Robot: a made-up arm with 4 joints.
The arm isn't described. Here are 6 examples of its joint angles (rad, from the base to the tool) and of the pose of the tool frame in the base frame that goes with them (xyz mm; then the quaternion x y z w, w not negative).
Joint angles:
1: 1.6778 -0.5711 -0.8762 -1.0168
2: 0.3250 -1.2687 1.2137 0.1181
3: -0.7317 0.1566 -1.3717 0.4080
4: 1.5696 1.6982 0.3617 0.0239
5: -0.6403 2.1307 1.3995 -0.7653
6: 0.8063 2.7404 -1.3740 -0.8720
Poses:
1: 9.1 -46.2 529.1 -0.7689 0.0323 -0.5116 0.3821
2: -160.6 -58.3 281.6 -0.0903 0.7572 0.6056 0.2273
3: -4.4 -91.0 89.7 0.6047 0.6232 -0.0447 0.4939
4: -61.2 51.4 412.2 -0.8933 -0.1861 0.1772 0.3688
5: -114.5 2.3 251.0 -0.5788 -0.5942 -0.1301 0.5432
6: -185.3 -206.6 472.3 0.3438 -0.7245 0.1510 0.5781
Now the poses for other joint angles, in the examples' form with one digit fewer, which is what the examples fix.
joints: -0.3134 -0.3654 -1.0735 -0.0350
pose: -15 -183 149 0.202 0.707 -0.213 0.644
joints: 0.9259 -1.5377 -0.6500 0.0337
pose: -152 -267 381 -0.128 0.818 -0.542 0.146
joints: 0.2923 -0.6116 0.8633 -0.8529
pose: -53 -68 335 -0.220 0.361 0.461 0.780
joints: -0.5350 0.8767 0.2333 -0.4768
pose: -37 -94 342 -0.022 -0.139 0.053 0.989
